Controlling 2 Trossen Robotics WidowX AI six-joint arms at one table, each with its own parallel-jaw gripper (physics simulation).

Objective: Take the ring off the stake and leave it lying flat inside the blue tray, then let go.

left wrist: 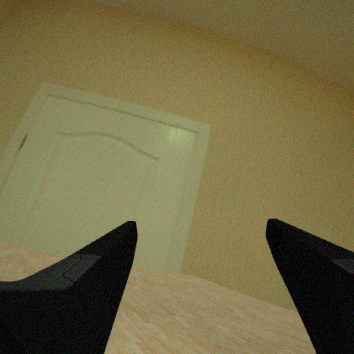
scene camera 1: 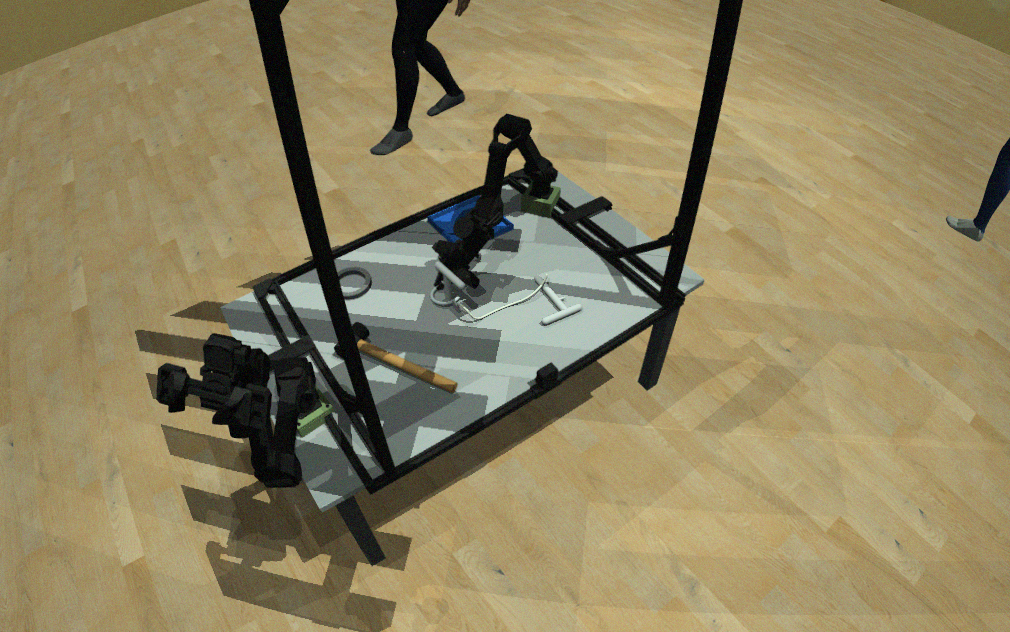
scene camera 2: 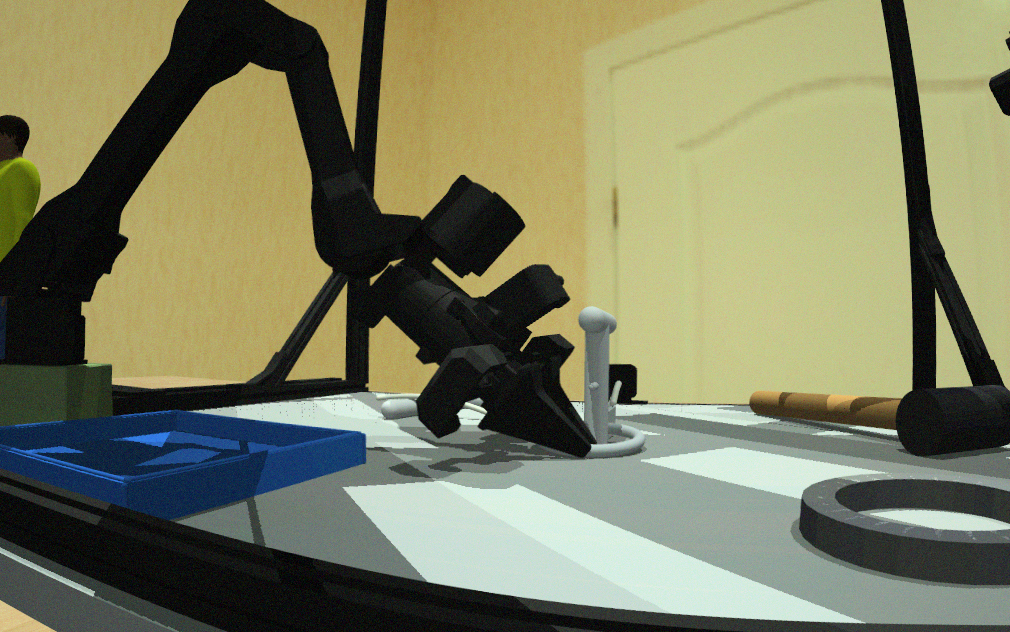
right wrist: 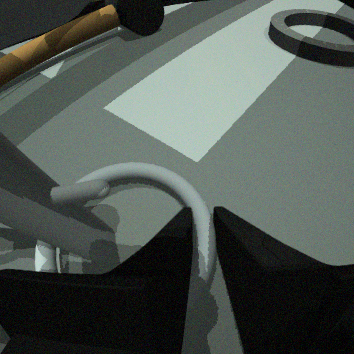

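Note:
The stake is a light grey upright post with short side pegs. The light grey ring is around its foot, low at the table top. My right gripper reaches down beside the stake and is shut on the near side of the ring; black fingers hide part of it. The blue tray stands behind the right gripper in scene camera 1 and at the left in scene camera 2. My left gripper is open and empty, beyond the table's end.
A thick dark grey ring lies flat on the table. A hammer with an orange handle lies farther along. A white T-shaped piece lies right of the stake in scene camera 1, with a white cord running to it.

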